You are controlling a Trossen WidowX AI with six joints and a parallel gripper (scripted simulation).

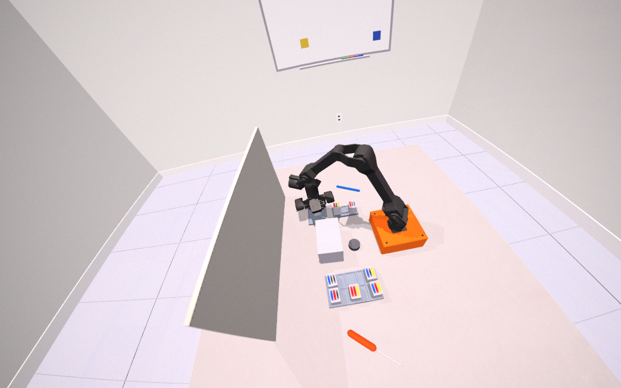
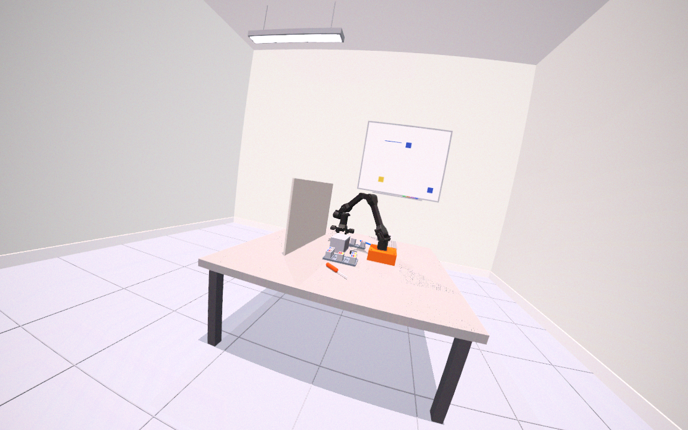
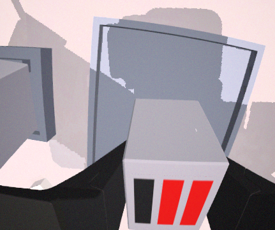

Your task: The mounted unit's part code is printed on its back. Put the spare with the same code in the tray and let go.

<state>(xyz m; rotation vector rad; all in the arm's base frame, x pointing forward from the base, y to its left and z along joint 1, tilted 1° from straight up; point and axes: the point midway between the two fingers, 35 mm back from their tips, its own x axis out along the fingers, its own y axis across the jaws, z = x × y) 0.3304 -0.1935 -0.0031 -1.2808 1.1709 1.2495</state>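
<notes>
Now: the grey spare block 30 mm above my gripper tip. Also, from my gripper tip: grey tray 20 mm below; then small holder 140 mm behind, 20 mm to the left, 20 mm below; then white mounted unit 200 mm to the left, 40 mm behind, 30 mm above.
</notes>
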